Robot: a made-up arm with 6 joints.
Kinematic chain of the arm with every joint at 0, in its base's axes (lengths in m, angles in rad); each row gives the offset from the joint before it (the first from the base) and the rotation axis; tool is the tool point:
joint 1: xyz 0 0 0.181 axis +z
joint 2: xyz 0 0 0 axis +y
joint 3: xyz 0 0 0.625 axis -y
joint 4: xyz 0 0 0 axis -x
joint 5: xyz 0.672 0 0 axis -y
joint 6: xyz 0 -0.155 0 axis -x
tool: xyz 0 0 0
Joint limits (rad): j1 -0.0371..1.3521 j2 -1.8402..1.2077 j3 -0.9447..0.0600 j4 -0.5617..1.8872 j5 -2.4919..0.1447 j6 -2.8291..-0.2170
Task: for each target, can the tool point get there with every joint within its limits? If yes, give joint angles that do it. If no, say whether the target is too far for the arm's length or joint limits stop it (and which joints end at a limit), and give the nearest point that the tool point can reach.
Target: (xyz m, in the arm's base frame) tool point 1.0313 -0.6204 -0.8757
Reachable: no: too far | nearest point 0.8095 -0.1852 -0.2279 | short by 0.811 m
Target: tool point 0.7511 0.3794 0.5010
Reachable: yes | joints 0.5433 0.3385 -0.2723 1.1487 -1.5461 -2.3735
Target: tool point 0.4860 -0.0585 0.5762
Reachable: yes | joints 0.1490 -0.2813 -0.7141 0.5760 -0.2076 -0.9609
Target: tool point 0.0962 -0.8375 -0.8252
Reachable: no: joint limits stop it (at a limit: joint 1, joint 2) | nearest point 0.3439 -0.1679 -0.2268 | short by 0.932 m
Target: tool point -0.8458 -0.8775 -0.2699
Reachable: no: joint limits stop it (at a limit: joint 2, joint 3) | nearest point -0.6707 -0.6959 0.6004 | short by 0.906 m
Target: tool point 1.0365 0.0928 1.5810
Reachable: no: too far | nearest point 0.6260 0.0560 1.0266 | short by 0.691 m
